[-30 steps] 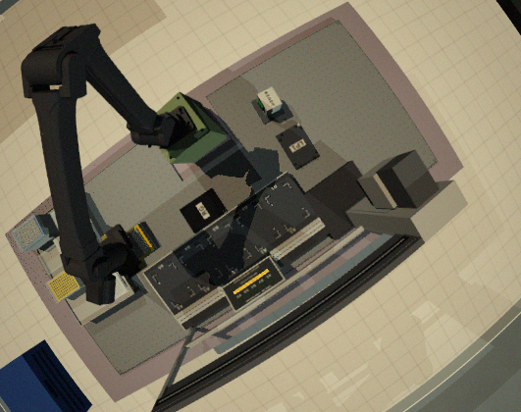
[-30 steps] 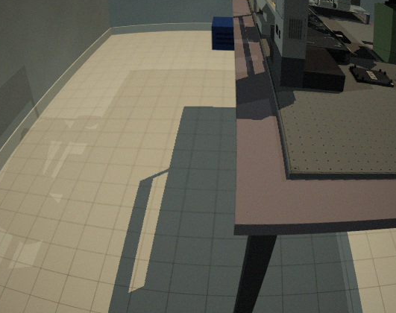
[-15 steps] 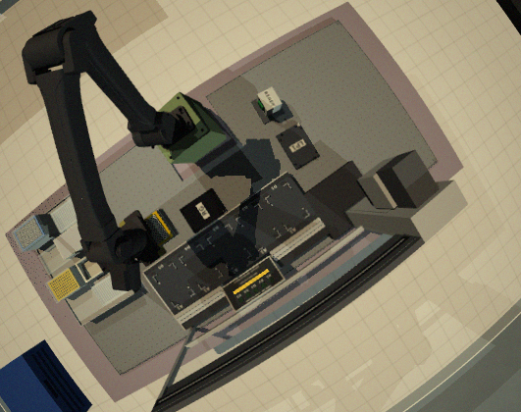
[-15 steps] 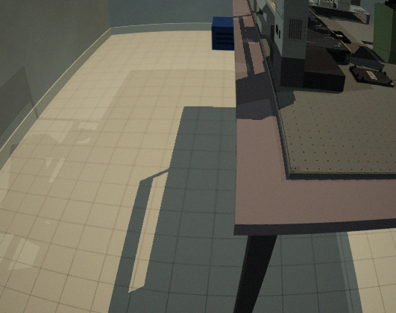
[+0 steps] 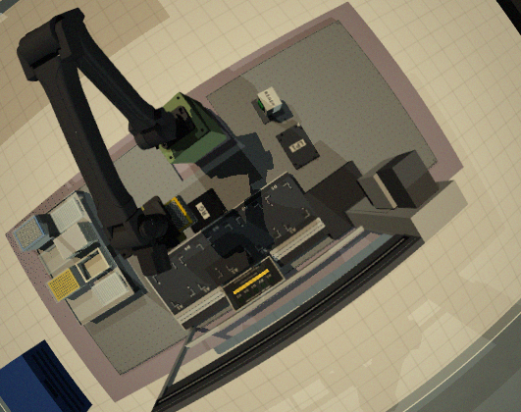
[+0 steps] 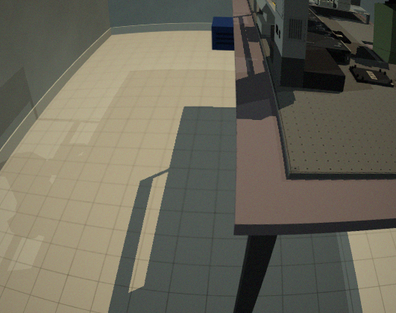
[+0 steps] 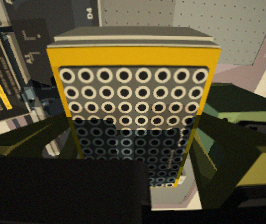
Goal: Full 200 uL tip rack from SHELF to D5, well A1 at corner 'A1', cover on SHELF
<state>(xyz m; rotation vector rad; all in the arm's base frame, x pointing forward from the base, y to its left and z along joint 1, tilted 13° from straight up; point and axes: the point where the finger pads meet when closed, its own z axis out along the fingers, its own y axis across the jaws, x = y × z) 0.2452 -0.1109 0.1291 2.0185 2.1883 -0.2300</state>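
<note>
The RG nest lies 310 mm below my hand and 50 mm to the left of it. From my hand the other things lie so: yellow tip rack: 10 mm to the left, 10 mm behind, 10 mm above; shelf label: 310 mm to the right, 310 mm below, 90 mm behind; pale sealed block: 400 mm to the right, 190 mm below, 140 mm behind.
</note>
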